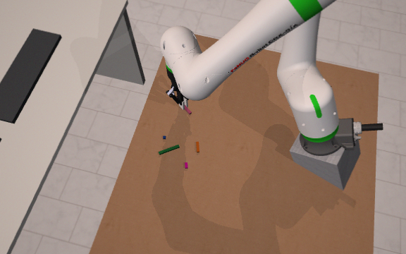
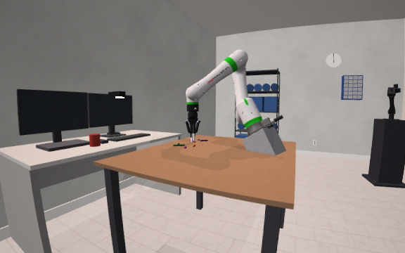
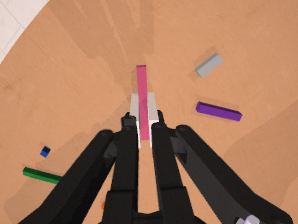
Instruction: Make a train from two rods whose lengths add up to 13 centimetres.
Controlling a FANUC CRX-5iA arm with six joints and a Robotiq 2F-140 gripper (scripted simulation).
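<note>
Now: the orange rod 8 cm behind my hand, 16 cm to the left of it and 3 cm below it. Also, from my hand: grey rod (2 cm behind, 8 cm to the right, 3 cm below); then pink rod (3 cm below); then purple rod (7 cm behind, 6 cm to the right, 3 cm below).
</note>
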